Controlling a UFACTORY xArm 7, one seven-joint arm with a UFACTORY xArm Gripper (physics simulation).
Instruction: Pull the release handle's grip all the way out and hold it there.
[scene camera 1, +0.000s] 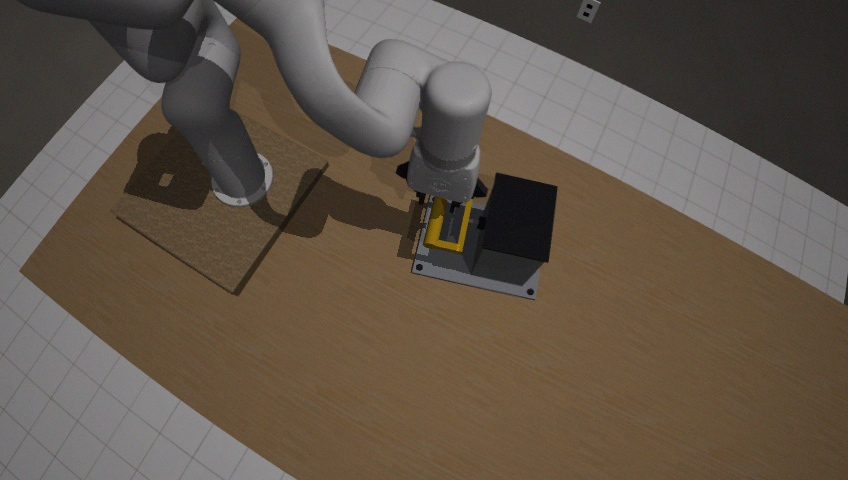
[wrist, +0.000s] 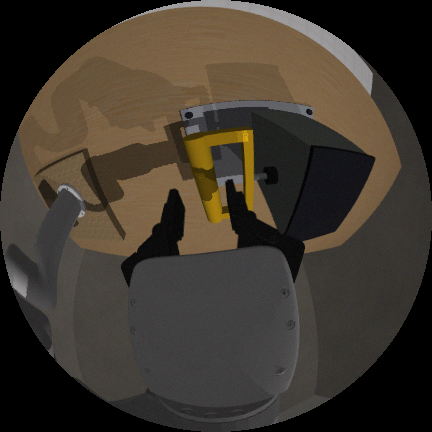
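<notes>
The release handle is a yellow rectangular frame; its thick round grip (scene camera 1: 436, 230) (wrist: 199, 152) is the side farthest from the dark box (scene camera 1: 520, 217) (wrist: 332, 192). A short rod with a black collar (scene camera 1: 481, 223) (wrist: 270, 175) joins the handle to the box. My gripper (scene camera 1: 438, 203) (wrist: 202, 194) is partly open and holds nothing. It points down over the handle: one finger is on the outer side of the grip, the other is over the frame's opening, between the grip and the thin bar. How deep the fingertips reach is hard to tell.
The box stands on a grey base plate (scene camera 1: 476, 284) (wrist: 250, 104) with dark bolts at its corners, on the wooden table (scene camera 1: 368, 356). The arm's base stands on a brown square board (scene camera 1: 202, 237) (wrist: 107, 225) to the left. The arm's shadow falls beside the handle.
</notes>
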